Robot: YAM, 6 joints.
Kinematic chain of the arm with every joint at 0, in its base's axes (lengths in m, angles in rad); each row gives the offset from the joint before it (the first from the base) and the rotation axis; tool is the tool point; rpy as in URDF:
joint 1: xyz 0 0 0.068 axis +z
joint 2: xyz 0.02 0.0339 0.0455 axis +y
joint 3: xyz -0.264 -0.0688 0 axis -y
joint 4: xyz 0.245 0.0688 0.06 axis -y
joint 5: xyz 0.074 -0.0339 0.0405 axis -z
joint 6: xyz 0.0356 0 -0.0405 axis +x
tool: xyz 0 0 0 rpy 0 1.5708 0
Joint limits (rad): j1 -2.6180..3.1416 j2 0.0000..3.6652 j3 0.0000..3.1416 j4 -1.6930..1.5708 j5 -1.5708..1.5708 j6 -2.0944..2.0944
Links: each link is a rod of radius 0.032 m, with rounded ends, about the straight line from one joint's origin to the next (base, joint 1, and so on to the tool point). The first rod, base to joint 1, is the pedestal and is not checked.
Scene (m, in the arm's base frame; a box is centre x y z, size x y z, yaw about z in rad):
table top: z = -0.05
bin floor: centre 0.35 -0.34 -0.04 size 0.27 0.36 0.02 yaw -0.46
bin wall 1: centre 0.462 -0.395 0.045 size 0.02 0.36 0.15 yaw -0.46
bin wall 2: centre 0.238 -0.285 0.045 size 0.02 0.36 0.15 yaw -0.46
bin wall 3: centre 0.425 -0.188 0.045 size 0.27 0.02 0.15 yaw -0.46
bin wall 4: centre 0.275 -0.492 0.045 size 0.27 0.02 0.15 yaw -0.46
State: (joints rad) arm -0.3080 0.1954 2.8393 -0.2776 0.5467 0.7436
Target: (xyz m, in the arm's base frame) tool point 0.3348 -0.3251 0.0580
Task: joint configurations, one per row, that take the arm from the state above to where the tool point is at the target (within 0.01 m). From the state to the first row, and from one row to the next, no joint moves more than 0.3 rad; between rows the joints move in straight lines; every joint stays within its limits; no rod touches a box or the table.
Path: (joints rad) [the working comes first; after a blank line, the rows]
Joints at the target: -0.7344 2.4114 1.6194 -0.4414 0.4954 0.7436
Straight joint move there: clear.

1: -0.3613 0.4724 2.6868 -0.2981 0.5403 0.7436
2: -0.4146 0.7494 2.5343 -0.3186 0.5339 0.7436
3: -0.4679 1.0264 2.3818 -0.3390 0.5275 0.7436
4: -0.5212 1.3034 2.2294 -0.3595 0.5211 0.7436
5: -0.5745 1.5804 2.0769 -0.3800 0.5147 0.7436
6: -0.6278 1.8574 1.9244 -0.4005 0.5082 0.7436
7: -0.6811 2.1344 1.7719 -0.4209 0.5018 0.7436
8: -0.7344 2.4114 1.6194 -0.4414 0.4954 0.7436

